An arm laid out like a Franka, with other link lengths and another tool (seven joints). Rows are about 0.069 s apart.
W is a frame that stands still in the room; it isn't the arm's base.
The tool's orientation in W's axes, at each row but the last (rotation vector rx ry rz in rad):
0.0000 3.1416 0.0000
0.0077 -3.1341 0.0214
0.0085 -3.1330 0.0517
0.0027 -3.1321 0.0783
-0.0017 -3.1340 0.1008
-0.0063 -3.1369 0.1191
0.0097 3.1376 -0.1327
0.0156 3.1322 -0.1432
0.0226 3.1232 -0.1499
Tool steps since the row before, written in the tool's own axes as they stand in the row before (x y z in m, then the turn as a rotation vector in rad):
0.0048 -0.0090 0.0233 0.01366 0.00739 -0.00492
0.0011 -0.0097 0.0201 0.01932 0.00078 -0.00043
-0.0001 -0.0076 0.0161 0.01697 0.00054 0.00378
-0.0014 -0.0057 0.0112 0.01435 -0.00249 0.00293
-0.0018 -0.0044 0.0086 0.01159 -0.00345 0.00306
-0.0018 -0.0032 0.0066 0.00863 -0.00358 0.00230
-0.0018 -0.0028 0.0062 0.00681 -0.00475 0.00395
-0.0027 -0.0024 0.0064 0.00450 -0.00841 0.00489
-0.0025 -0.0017 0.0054 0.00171 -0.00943 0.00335
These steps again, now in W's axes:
-0.0048 -0.0090 -0.0233 -0.01366 0.00739 0.00492
-0.0012 -0.0100 -0.0200 -0.01932 0.00069 0.00056
0.0000 -0.0081 -0.0158 -0.01700 0.00033 -0.00366
0.0013 -0.0063 -0.0109 -0.01437 -0.00265 -0.00268
0.0017 -0.0049 -0.0083 -0.01161 -0.00362 -0.00276
0.0018 -0.0037 -0.0063 -0.00865 -0.00371 -0.00200
0.0018 -0.0033 -0.0059 -0.00684 -0.00502 -0.00354
0.0027 -0.0030 -0.0061 -0.00456 -0.00878 -0.00413
0.0025 -0.0022 -0.0052 -0.00181 -0.00968 -0.00246

